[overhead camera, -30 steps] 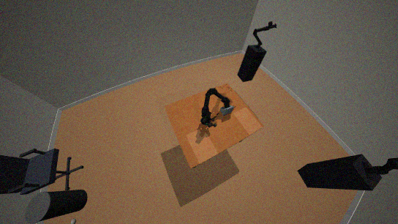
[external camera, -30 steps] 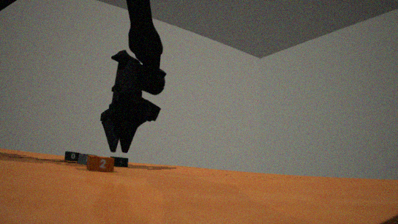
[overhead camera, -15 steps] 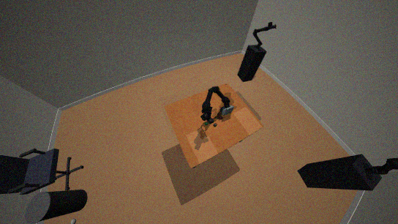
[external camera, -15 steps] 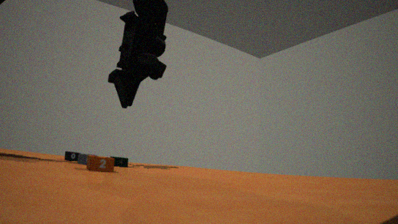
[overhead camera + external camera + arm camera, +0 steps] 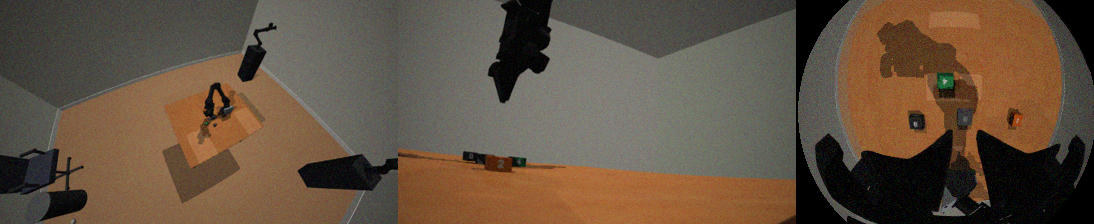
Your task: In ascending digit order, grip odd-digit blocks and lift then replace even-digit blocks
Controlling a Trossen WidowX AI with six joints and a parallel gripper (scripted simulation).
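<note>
The grey block is 12 cm below my gripper tip, 2 cm to the right of it and 2 cm behind it. The rest, counted from my gripper tip: orange block: 16 cm to the right, 12 cm below, 1 cm behind; green block: 12 cm below, 4 cm ahead, 3 cm to the left; black block: 12 cm below, 9 cm to the left, 6 cm behind.
</note>
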